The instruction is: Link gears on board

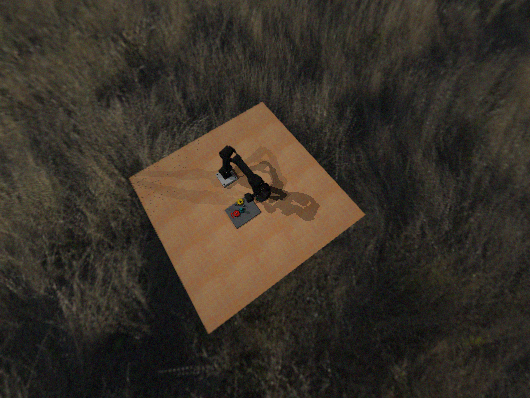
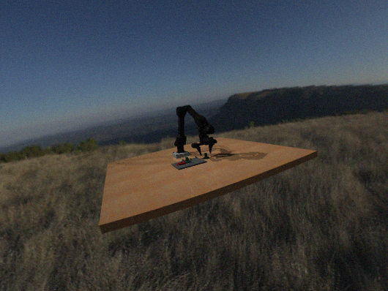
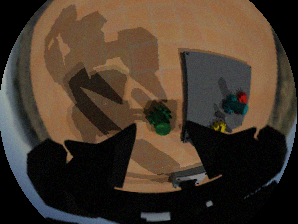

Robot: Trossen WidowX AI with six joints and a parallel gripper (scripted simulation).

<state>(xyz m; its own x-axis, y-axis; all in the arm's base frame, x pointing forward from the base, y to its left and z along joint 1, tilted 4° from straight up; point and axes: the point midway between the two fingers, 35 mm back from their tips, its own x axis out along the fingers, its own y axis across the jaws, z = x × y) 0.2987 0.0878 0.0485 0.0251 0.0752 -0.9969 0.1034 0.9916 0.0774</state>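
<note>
My gripper tip is now 10 mm above the green gear. From my gripper tip the other things lie so: yellow gear (130 mm to the right, 50 mm behind, 10 mm below); then teal gear (160 mm to the right, 10 mm ahead); then red gear (200 mm to the right, 10 mm below).
</note>
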